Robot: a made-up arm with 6 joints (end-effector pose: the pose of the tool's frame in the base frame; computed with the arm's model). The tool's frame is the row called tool.
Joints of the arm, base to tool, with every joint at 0 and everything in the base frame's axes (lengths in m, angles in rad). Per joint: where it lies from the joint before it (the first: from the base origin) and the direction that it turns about. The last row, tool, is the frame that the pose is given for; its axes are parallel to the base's.
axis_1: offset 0 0 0.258 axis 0 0 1
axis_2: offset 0 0 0 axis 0 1 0
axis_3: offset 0 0 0.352 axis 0 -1 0
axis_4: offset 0 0 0 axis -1 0 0
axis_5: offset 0.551 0 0 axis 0 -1 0
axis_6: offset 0 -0.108 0 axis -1 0 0
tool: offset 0 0 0
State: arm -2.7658 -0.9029 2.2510 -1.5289 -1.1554 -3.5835
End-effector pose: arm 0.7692 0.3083 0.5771 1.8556 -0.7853 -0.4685
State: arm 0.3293 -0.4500 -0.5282 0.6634 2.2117 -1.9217
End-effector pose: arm 0.4074 0.0493 0.5982 0.9120 -0.4939 2.4734
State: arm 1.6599 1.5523 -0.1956 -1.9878 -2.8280 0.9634
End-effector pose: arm -0.0576 0.1531 -0.2605 -1.0580 -1.7705 -1.0003
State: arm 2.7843 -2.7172 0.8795 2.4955 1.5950 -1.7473
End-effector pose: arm 0.5425 -0.2946 -0.3634 1.5326 -1.6441 0.3661
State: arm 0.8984 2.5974 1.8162 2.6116 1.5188 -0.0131
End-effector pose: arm 0.3082 0.5368 -0.3924 0.9003 0.7151 -2.5743
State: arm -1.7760 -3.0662 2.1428 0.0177 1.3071 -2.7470
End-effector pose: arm -0.1542 -0.2107 -0.5765 1.6717 -2.1202 -0.2236
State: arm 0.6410 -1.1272 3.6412 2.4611 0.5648 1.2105
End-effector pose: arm -0.2259 -0.0638 -0.1373 1.1533 1.3426 -1.9142
